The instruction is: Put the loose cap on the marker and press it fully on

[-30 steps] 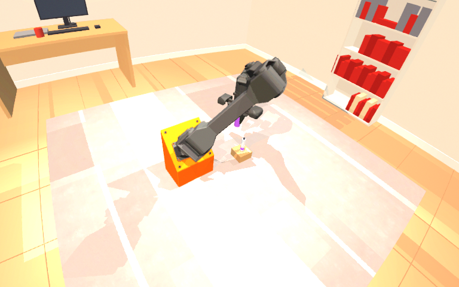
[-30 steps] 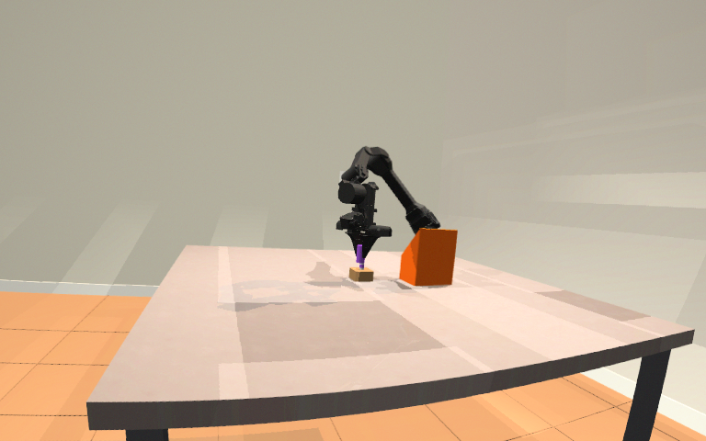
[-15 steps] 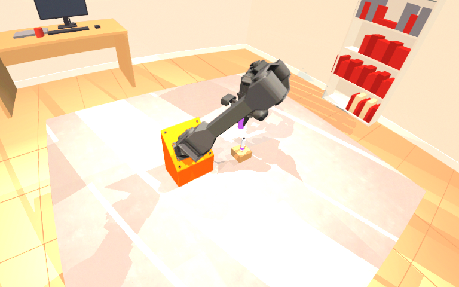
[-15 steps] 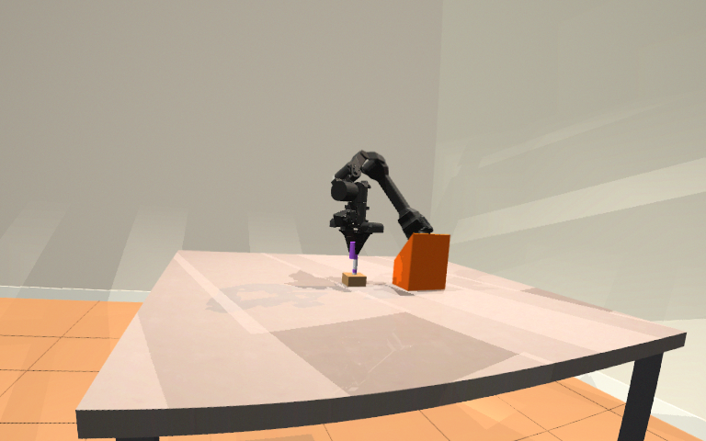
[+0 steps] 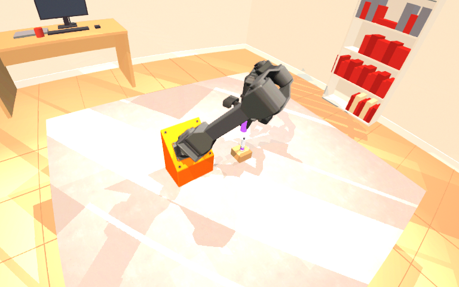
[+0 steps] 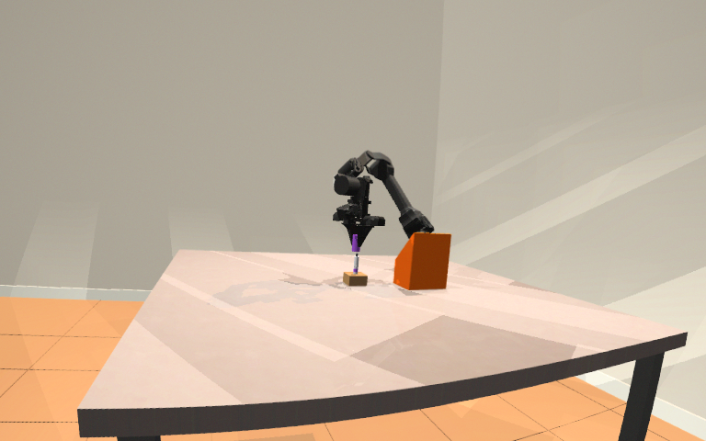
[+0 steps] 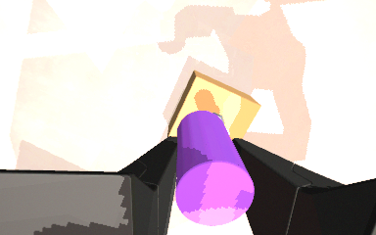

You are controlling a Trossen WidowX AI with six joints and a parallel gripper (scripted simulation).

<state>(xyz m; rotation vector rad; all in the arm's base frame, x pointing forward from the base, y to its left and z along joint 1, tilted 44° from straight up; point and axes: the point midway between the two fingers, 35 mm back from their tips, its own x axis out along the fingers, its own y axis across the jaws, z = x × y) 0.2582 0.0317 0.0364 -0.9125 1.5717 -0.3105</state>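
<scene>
Now: gripper tip 2 cm past the tan holder block, 3 cm to the left of it and 11 cm above it. Also, from my gripper tip: purple cap 1 cm above.
</scene>
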